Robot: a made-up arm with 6 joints.
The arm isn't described. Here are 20 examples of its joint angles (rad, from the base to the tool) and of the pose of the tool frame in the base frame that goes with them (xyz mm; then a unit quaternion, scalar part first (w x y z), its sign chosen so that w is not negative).
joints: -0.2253 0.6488 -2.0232 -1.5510 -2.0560 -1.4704
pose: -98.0 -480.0 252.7 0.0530 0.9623 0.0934 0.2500
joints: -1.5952 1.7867 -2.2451 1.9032 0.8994 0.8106
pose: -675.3 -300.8 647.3 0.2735 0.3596 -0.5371 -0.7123
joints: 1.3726 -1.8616 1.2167 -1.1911 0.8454 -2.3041
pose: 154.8 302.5 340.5 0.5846 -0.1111 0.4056 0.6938
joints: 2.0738 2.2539 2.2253 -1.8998 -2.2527 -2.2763
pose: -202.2 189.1 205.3 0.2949 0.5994 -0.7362 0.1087
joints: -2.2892 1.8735 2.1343 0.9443 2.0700 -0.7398
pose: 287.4 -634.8 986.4 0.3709 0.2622 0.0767 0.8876
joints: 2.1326 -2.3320 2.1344 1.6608 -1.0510 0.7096
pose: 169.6 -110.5 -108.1 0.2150 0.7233 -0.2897 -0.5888
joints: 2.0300 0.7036 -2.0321 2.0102 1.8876 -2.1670
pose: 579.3 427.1 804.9 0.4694 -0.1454 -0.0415 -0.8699
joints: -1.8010 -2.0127 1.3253 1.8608 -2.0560 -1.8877
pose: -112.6 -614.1 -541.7 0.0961 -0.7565 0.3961 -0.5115
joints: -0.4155 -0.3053 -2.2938 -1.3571 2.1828 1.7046
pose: 221.1 -708.6 746.3 0.7458 0.4044 0.2702 0.4552
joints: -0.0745 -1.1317 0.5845 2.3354 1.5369 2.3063
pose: -169.3 395.8 101.2 0.6093 -0.3350 -0.3712 -0.6154
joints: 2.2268 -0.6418 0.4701 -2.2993 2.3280 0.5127
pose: -103.2 -256.2 105.2 0.5281 0.3540 -0.2954 0.7131
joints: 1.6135 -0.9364 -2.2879 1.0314 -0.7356 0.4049
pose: -728.1 97.8 -337.9 0.0194 -0.5589 0.5913 -0.5810
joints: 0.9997 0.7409 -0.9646 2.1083 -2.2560 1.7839
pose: -325.3 387.2 497.7 0.4308 0.5338 -0.3782 -0.6217
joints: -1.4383 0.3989 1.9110 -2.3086 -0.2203 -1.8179
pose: 485.2 -780.7 -170.5 0.3640 0.2948 -0.3335 0.8181
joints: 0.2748 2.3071 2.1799 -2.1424 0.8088 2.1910
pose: -302.1 447.4 685.2 0.9350 -0.1443 -0.2913 -0.1416
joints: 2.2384 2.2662 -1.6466 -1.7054 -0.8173 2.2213
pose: 119.7 198.5 -128.3 0.6590 -0.4880 0.2958 0.4901
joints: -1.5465 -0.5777 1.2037 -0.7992 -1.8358 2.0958
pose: 523.7 -141.4 -537.3 0.5431 -0.4691 0.2669 -0.6433
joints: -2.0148 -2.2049 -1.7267 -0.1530 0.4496 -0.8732
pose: 696.6 270.9 -792.5 0.1085 -0.0802 -0.9804 0.1436
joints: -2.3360 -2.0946 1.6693 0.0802 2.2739 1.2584
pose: -85.3 -888.3 -441.3 0.1732 0.6891 0.4017 -0.5778
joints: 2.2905 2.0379 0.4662 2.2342 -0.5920 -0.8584
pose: -434.1 558.6 263.3 0.8995 0.2567 -0.2504 0.2495
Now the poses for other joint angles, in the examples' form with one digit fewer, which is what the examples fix.
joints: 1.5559 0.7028 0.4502 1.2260 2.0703 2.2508
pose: 31 414 -547 0.118 -0.754 -0.604 -0.228
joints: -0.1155 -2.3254 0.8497 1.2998 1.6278 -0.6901
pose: -796 395 447 0.933 -0.060 -0.013 0.355
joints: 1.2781 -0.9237 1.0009 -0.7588 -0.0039 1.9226
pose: -204 529 -267 0.876 -0.369 0.045 0.308
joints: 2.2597 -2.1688 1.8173 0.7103 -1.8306 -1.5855
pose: 90 -66 -587 0.369 -0.870 0.033 0.325
